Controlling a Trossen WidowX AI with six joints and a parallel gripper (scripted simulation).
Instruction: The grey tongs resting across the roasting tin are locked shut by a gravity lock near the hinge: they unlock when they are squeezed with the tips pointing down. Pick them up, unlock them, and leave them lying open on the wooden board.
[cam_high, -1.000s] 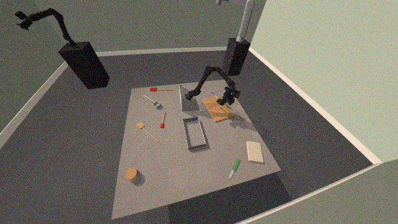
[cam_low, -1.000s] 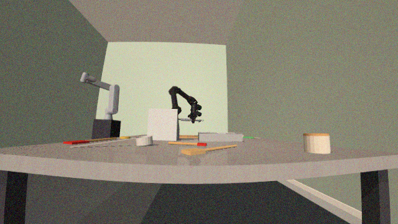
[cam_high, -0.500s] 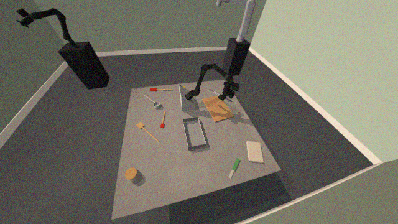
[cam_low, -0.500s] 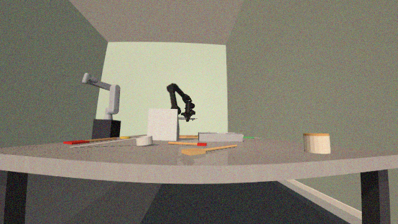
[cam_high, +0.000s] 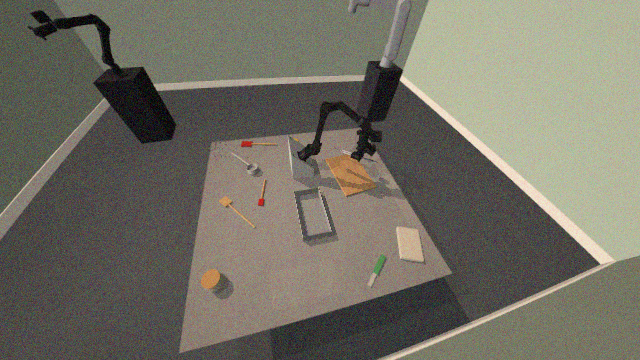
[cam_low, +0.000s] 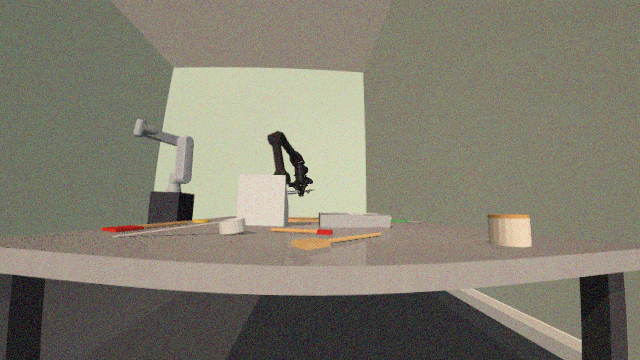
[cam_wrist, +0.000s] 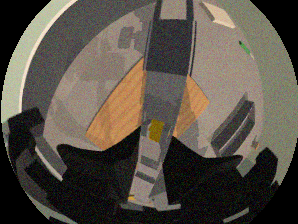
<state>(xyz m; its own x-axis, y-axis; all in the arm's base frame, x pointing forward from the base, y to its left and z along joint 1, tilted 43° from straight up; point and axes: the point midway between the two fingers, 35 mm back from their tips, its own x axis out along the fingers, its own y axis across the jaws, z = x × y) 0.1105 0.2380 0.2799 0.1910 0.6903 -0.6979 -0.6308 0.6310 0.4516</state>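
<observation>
Right now my gripper tip is 40 mm below the yellow lock piece, 10 mm to the right of it and 10 mm short of it. Also, from my gripper tip: pale block 550 mm ahead, 140 mm below, 100 mm to the left; wooden board 140 mm below, 30 mm to the right, 30 mm behind; roasting tin 390 mm to the right, 230 mm ahead, 120 mm below.
</observation>
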